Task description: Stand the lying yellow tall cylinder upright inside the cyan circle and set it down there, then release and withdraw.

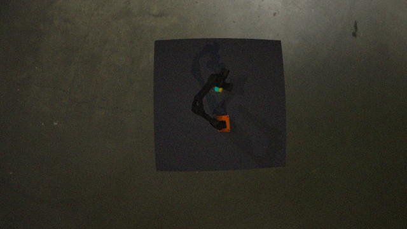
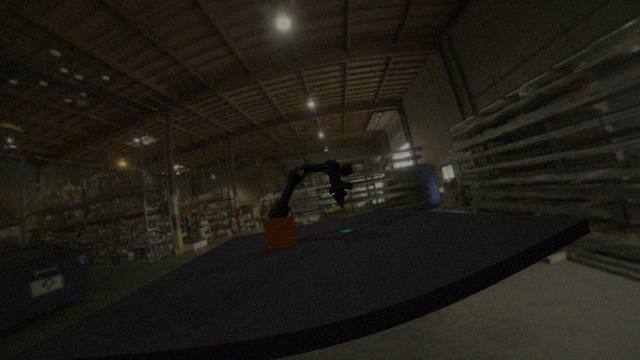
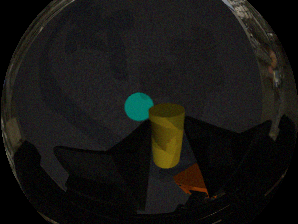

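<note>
Now: the cyan circle 2 cm to the left of my gripper tip and 12 cm below it. Round my gripper tip: yellow cylinder (2 cm behind, 1 cm to the left, 1 cm below).
</note>
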